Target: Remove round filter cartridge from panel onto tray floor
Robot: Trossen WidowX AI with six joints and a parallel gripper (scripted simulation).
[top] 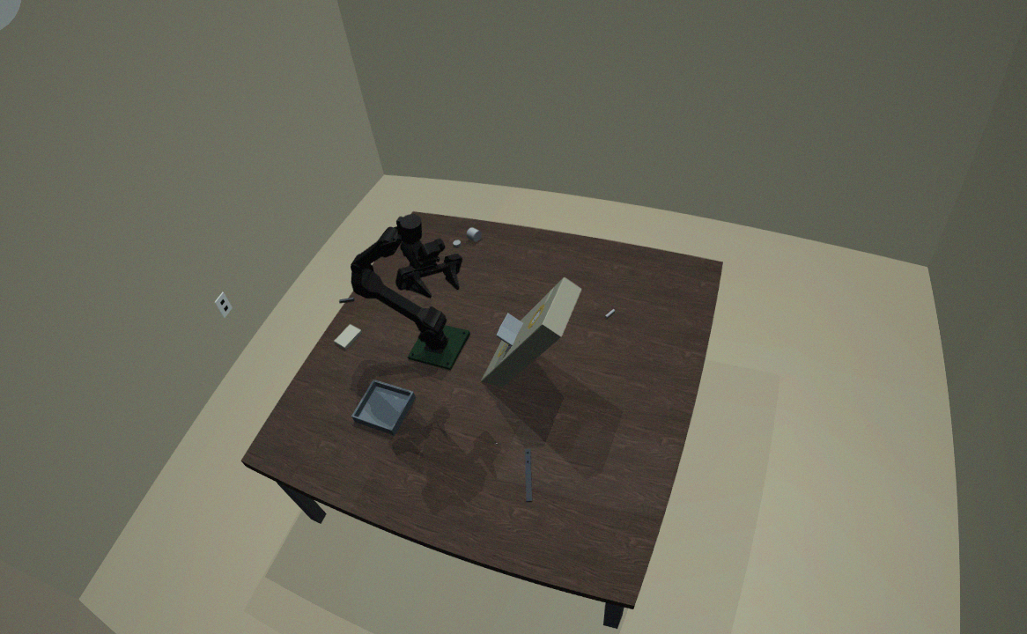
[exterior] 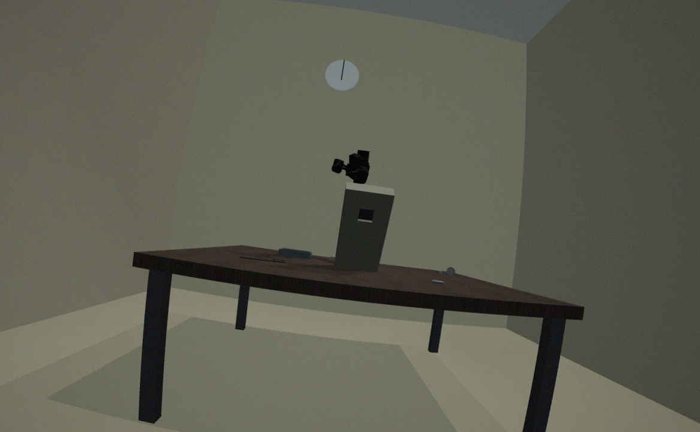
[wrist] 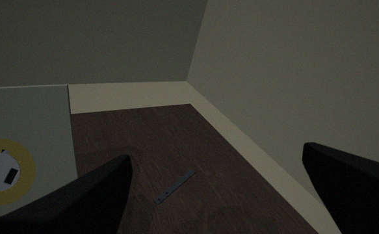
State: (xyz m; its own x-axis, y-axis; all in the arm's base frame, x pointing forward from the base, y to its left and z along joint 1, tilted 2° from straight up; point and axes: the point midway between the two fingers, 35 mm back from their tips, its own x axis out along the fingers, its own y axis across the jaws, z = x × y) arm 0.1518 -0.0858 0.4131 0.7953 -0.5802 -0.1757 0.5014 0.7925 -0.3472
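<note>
Right now the filter cartridge is 200 mm ahead of my gripper tip, 180 mm below it and 120 mm to the left of it. Also, from my gripper tip: tray 410 mm below, 230 mm behind, 160 mm to the right; then short pin 410 mm below, 400 mm to the left, 320 mm ahead; then beige service panel 250 mm below, 160 mm ahead, 120 mm to the left.
</note>
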